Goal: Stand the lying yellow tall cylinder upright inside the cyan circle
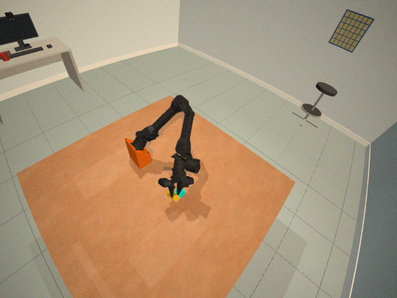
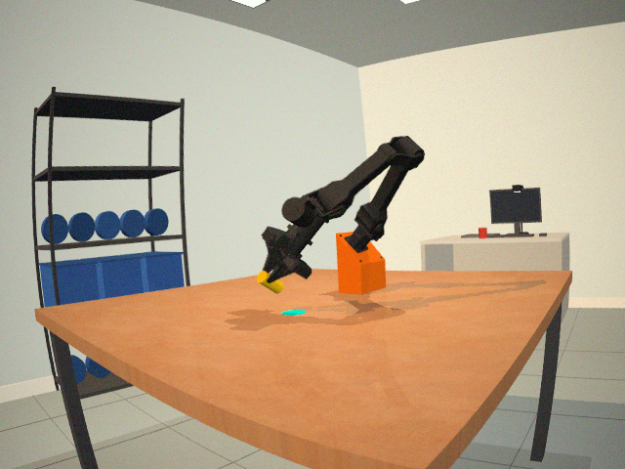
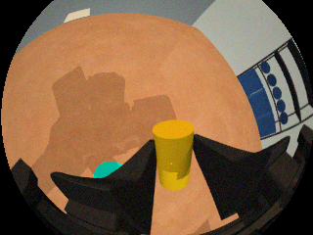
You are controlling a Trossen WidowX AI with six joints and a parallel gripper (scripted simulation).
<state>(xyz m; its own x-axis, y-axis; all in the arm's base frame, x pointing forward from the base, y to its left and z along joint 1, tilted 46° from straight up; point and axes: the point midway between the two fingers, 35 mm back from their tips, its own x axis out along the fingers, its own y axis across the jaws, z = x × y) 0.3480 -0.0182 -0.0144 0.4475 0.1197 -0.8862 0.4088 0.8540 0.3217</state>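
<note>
The cyan circle is 2 cm behind my gripper tip, 7 cm to the left of it and 8 cm below it. Round my gripper tip: yellow cylinder: 2 cm behind, 1 cm below.
</note>
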